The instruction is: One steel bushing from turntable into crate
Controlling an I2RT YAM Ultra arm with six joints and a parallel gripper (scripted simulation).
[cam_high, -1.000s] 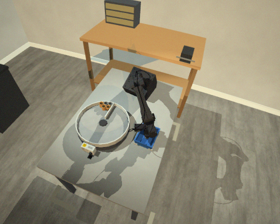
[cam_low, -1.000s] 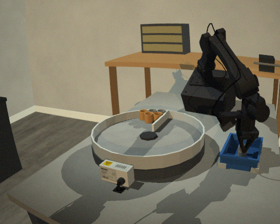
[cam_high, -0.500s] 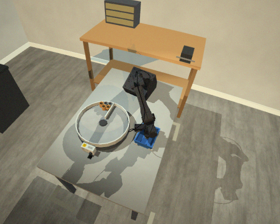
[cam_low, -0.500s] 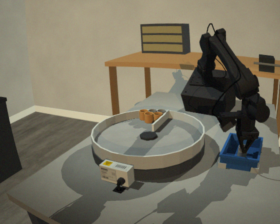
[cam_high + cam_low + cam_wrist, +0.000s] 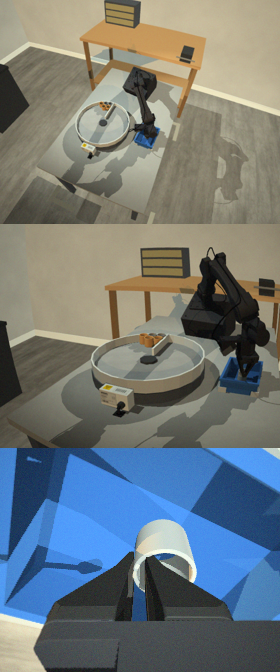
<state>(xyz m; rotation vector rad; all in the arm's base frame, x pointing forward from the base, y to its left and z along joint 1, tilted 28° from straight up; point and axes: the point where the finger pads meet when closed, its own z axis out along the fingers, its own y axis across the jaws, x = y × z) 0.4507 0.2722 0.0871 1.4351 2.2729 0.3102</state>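
The blue crate lies 10 mm to the right of my hand, 10 mm below it and 10 mm behind it. Also, from my hand: round turntable: 370 mm to the right, 40 mm ahead, 20 mm above.
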